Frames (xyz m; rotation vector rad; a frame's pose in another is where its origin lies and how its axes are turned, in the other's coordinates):
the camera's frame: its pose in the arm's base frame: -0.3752 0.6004 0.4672 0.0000 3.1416 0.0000
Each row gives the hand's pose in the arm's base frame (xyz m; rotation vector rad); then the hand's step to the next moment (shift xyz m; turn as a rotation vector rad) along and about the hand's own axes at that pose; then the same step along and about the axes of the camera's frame.
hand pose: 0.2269 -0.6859 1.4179 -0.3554 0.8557 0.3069
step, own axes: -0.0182 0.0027 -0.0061 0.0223 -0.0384 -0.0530
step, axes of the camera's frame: 0.0165 -0.0023 -0.0100 0.0066 -0.0542 0.0424
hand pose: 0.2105 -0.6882 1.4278 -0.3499 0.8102 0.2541
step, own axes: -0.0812 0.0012 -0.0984 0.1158 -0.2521 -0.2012
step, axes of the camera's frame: 0.1193 -0.0453 0.0027 -0.0329 -0.3002 0.1620
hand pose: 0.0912 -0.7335 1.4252 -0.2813 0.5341 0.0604
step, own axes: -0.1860 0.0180 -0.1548 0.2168 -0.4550 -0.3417
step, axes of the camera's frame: 0.2387 -0.0231 0.0370 -0.0767 -0.5359 0.2788
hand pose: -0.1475 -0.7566 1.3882 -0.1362 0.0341 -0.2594
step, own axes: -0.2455 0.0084 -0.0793 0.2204 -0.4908 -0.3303
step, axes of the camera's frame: 0.2391 0.0611 0.0757 -0.0717 -0.5696 0.2626
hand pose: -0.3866 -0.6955 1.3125 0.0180 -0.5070 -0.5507
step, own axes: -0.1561 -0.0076 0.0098 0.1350 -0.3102 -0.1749
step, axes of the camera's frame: 0.1227 0.0735 0.0638 -0.0264 -0.3539 0.1382
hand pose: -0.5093 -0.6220 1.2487 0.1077 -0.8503 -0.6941
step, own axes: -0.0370 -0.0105 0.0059 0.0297 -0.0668 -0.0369
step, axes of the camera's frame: 0.0266 0.0152 0.0240 -0.0054 -0.0764 0.0288
